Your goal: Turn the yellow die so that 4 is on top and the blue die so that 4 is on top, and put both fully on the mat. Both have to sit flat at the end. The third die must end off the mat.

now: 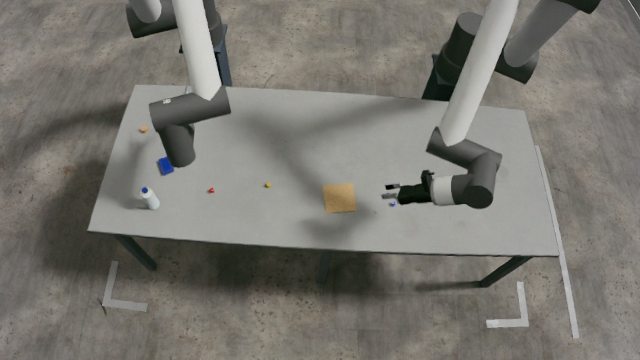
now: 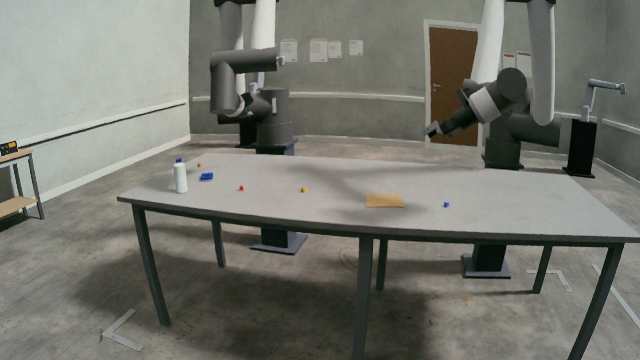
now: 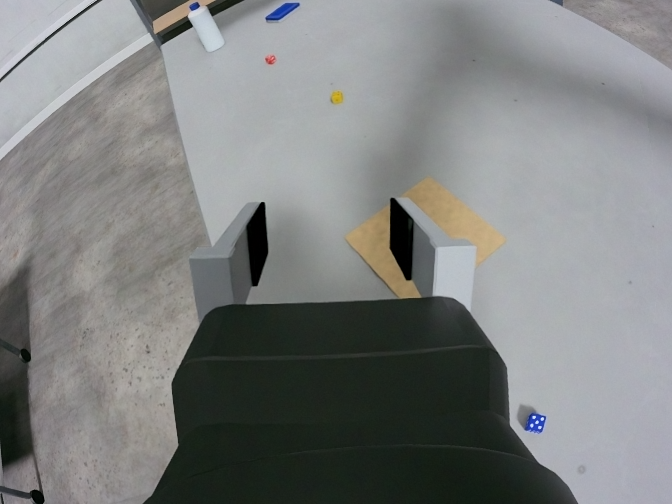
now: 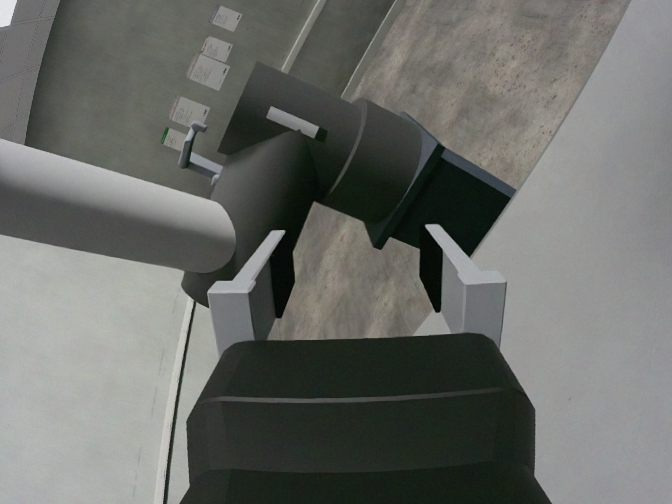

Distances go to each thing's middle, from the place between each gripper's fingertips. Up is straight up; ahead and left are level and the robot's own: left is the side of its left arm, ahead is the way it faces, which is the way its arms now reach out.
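Scene:
I have my left hand [image 2: 425, 134] 290 mm above the tan mat [image 1: 338, 197], 170 mm to the left of it and 90 mm past it.
From my right hand, that tan mat is 72 cm to the left, 25 cm ahead and 30 cm below.

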